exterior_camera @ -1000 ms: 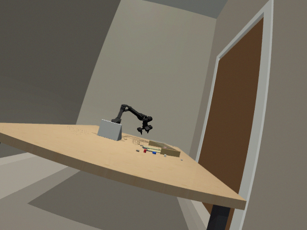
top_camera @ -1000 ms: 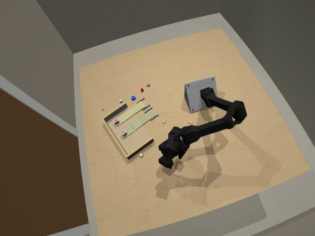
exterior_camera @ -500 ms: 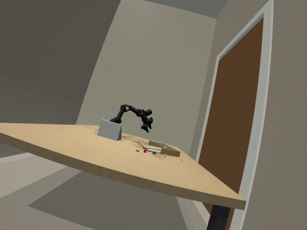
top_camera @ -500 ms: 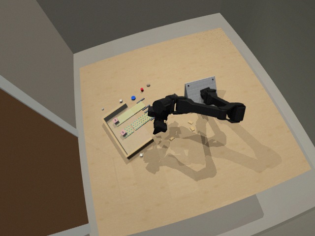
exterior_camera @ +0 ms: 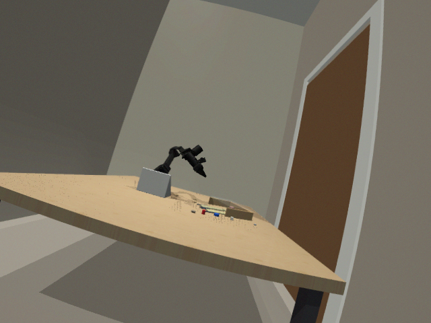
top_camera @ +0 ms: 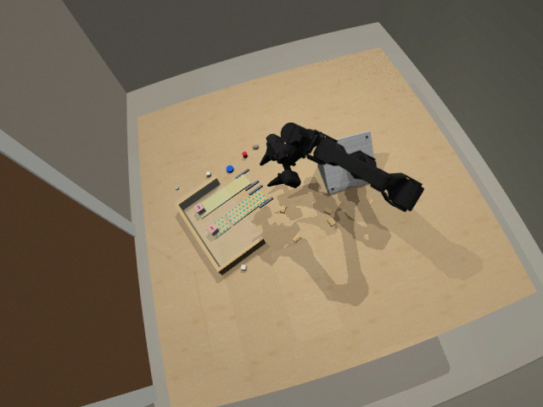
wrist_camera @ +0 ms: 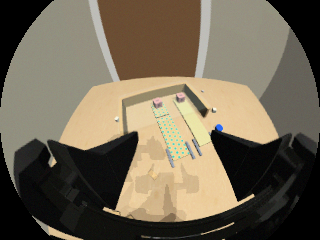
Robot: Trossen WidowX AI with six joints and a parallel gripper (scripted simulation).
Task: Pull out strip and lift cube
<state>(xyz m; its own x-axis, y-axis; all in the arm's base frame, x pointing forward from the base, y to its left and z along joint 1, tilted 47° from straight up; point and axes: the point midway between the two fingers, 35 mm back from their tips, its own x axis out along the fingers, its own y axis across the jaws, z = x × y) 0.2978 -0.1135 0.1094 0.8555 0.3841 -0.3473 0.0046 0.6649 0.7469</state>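
The blue disc is 110 mm ahead of my gripper tip, 190 mm to the right of it and 190 mm below it. From my gripper tip the other things lie so: red cylinder 40 mm ahead, 230 mm to the right, 190 mm below.
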